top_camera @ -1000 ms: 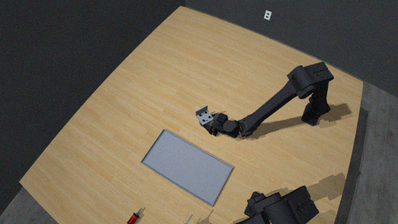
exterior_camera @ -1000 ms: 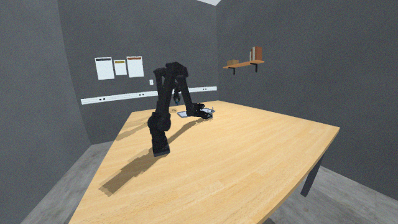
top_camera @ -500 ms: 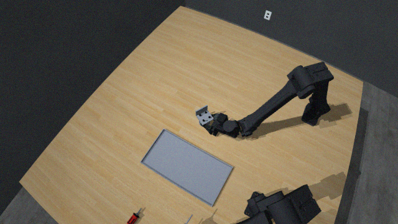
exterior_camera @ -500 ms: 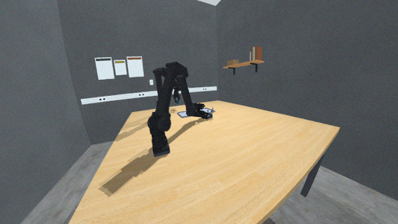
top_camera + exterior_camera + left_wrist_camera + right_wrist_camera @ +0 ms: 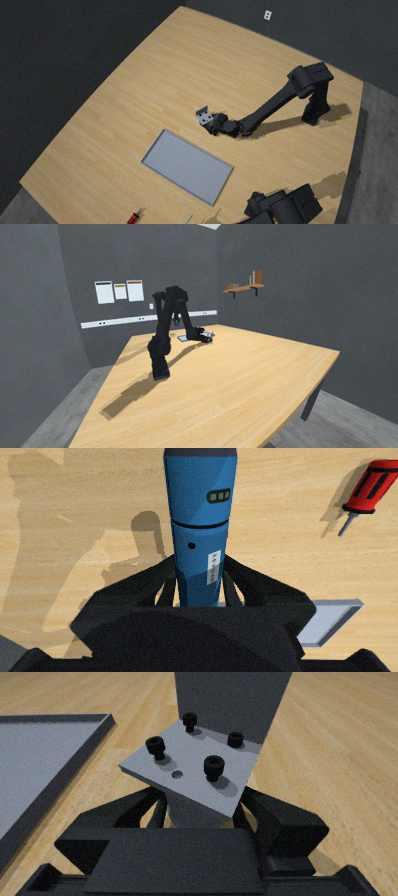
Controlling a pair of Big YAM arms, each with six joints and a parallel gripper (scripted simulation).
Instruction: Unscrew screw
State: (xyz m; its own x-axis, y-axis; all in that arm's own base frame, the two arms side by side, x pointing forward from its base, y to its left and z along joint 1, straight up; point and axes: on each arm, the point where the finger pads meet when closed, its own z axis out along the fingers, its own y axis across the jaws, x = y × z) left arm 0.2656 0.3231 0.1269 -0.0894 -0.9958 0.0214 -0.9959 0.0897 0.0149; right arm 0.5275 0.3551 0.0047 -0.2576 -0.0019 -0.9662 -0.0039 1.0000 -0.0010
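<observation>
The joint module lies 10 mm above my right hand. The rest, counted from my right hand: grey bracket (50 mm above); grey tray (80 mm behind, 250 mm to the left, 20 mm below).
</observation>
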